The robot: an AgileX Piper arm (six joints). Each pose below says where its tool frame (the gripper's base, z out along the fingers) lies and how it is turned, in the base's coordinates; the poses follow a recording.
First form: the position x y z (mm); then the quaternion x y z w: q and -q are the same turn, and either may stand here.
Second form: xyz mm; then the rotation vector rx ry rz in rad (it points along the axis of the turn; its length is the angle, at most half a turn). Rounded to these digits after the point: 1 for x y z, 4 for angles.
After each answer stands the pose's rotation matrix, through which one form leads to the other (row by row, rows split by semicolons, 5 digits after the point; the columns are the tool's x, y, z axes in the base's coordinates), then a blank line. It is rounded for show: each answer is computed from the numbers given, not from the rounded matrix.
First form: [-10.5 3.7 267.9 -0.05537 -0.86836 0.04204 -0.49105]
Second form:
[-10.5 3.7 267.9 0.1344 2.1083 -0.1021]
-0.51161 0.13745 0.84815; 0.05487 0.99033 -0.12739; -0.85746 -0.01863 -0.51421

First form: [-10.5 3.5 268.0 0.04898 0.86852 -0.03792 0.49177]
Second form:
[-10.5 3.5 268.0 0.1189 2.1080 -0.0920]
-0.51153 0.12238 0.85051; 0.04778 0.99233 -0.11404; -0.85794 -0.01769 -0.51345

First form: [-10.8 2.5 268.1 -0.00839 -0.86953 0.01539 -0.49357]
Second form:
[-10.8 2.5 268.1 0.0203 2.1088 -0.0373]
-0.51264 0.02978 0.85809; -0.00060 0.99939 -0.03505; -0.85861 -0.01848 -0.51230

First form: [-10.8 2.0 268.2 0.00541 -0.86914 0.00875 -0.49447]
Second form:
[-10.8 2.0 268.2 -0.0131 2.1070 -0.0212]
-0.51095 -0.00075 0.85961; -0.01806 0.99979 -0.00986; -0.85942 -0.02056 -0.51085

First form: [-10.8 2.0 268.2 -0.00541 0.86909 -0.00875 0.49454]
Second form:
[-10.8 2.0 268.2 -0.0131 2.1068 -0.0212]
-0.51080 -0.00075 0.85970; -0.01806 0.99979 -0.00986; -0.85951 -0.02056 -0.51070

